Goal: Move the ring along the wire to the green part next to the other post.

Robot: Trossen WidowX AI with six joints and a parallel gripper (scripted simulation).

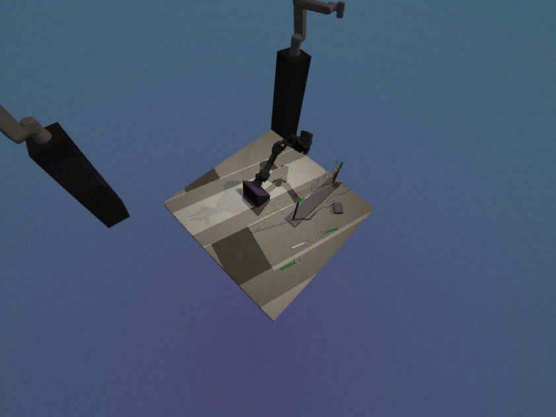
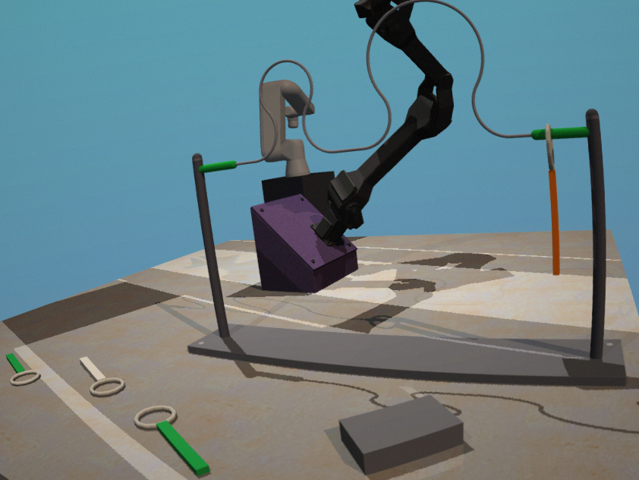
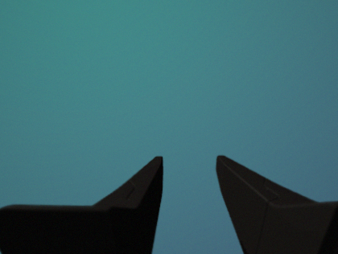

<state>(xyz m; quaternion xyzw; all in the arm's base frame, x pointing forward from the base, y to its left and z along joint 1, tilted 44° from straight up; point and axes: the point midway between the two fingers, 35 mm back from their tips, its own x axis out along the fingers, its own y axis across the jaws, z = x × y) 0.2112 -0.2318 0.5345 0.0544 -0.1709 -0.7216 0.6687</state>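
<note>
Right now the ring with orange handle is 190 mm ahead of my gripper tip, 400 mm to the left of it and 460 mm below it. The rest, counted from my gripper tip: green-handled ring 510 mm ahead, 60 mm to the left, 680 mm below; grey block 400 mm ahead, 290 mm to the left, 670 mm below; white-handled ring 470 mm ahead, 160 mm to the right, 680 mm below.
</note>
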